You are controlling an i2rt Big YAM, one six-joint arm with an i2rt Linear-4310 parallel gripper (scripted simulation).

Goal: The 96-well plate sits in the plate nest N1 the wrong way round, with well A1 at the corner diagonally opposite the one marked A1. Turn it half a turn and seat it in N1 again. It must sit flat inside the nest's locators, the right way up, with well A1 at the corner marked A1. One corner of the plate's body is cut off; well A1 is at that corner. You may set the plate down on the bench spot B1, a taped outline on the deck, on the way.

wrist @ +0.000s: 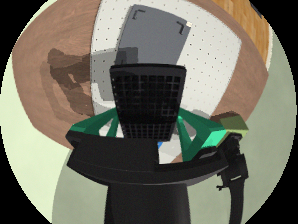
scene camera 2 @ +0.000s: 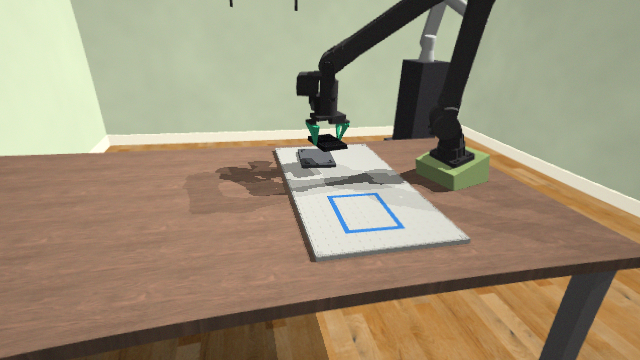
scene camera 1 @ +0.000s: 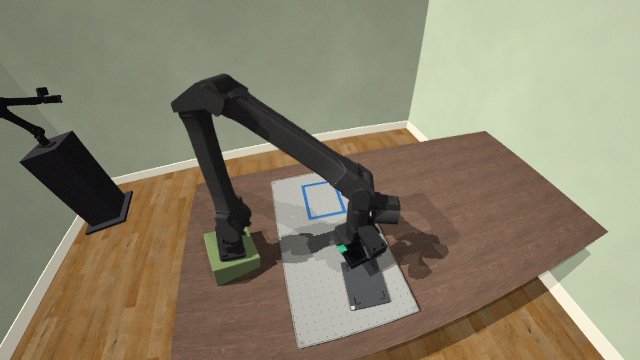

I see my gripper [scene camera 2: 326,143], a black 96-well plate [wrist: 144,116] and a dark plate nest N1 [scene camera 1: 364,283].
My gripper also shows in the wrist view [wrist: 147,110]. The dark plate nest N1 shows as well in the wrist view [wrist: 156,39].
